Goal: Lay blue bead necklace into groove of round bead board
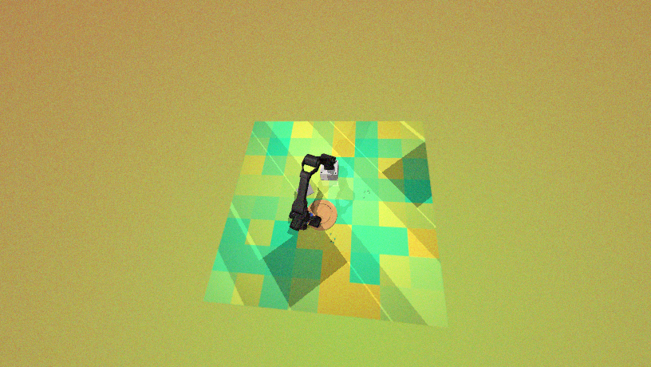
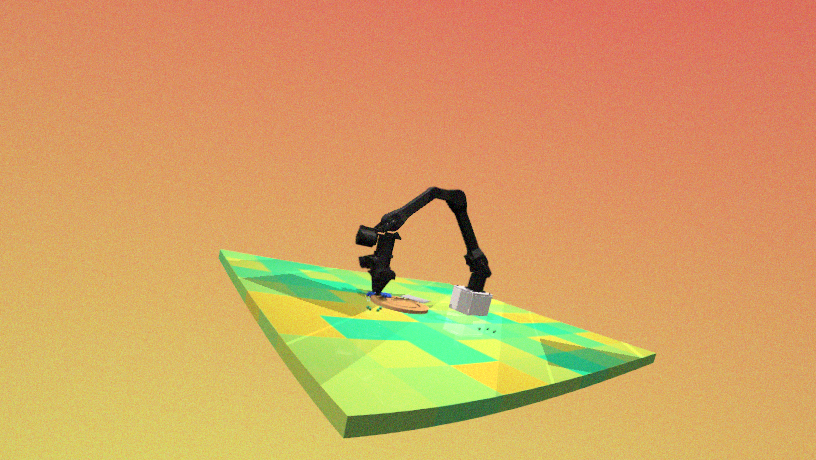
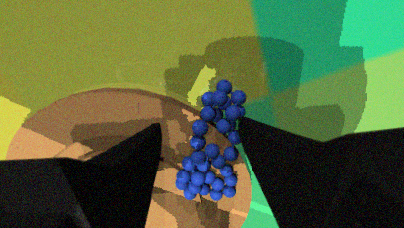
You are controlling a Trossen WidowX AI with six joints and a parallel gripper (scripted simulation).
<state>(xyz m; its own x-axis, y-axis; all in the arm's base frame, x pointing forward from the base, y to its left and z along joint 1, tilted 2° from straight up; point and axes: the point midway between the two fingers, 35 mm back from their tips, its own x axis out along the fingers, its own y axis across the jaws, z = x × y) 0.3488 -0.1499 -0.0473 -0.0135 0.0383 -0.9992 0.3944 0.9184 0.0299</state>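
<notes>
Right now the round bead board is 40 mm behind my gripper tip, 80 mm to the left of it and 10 mm below it. Round my gripper tip: flat grey piece: 220 mm behind, 20 mm to the right, 10 mm below.
</notes>
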